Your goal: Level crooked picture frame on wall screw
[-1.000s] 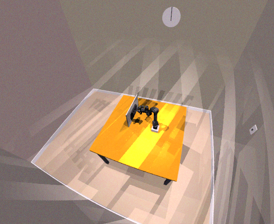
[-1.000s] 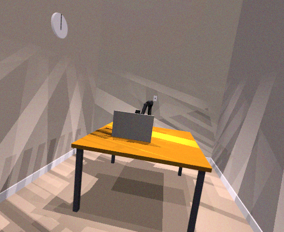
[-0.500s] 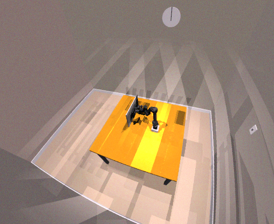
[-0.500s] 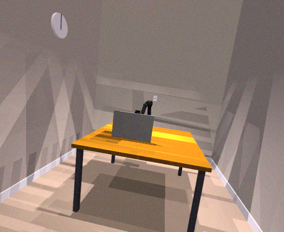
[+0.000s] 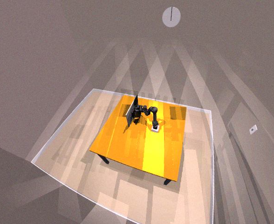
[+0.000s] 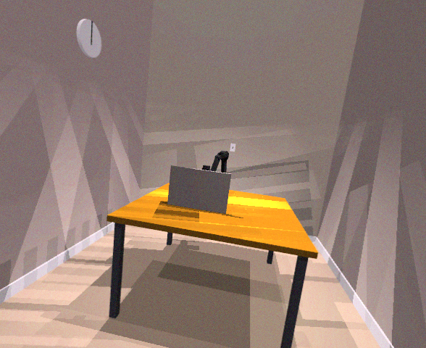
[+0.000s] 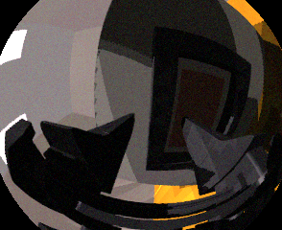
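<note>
My gripper tip is 1 cm short of the dark picture frame, 1 cm to the left of it and 5 cm above it. Also, from my gripper tip: grey wall panel 2 cm ahead, 1 cm to the right, 7 cm below.
</note>
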